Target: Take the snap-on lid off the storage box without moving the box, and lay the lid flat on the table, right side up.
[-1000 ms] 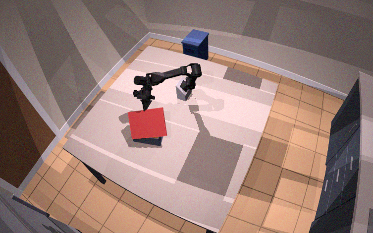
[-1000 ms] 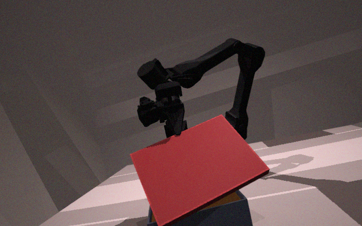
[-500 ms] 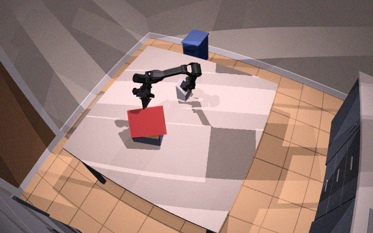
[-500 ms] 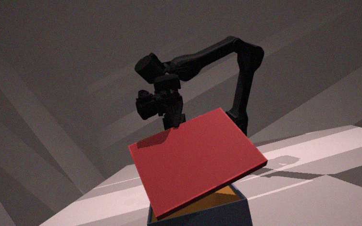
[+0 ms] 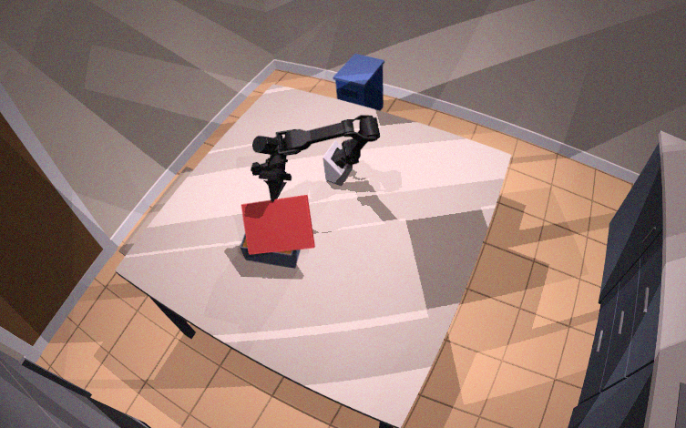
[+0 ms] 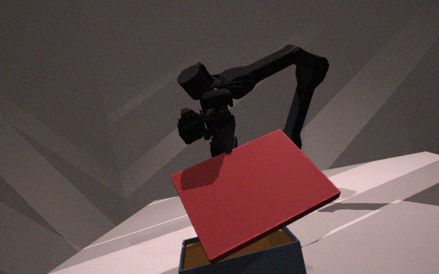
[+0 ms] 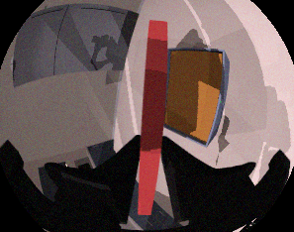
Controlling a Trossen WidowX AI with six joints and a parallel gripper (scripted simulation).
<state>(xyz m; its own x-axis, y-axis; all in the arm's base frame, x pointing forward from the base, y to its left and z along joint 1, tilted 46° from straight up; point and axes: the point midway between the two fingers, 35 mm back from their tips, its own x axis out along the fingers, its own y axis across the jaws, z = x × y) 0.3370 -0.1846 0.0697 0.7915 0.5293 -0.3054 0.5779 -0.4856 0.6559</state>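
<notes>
My gripper tip is now 50 mm short of the red lid, 50 mm above it and 30 mm to the right of it. The rest, counted from my gripper tip: storage box: 190 mm below, 50 mm ahead, 20 mm to the right.
</notes>
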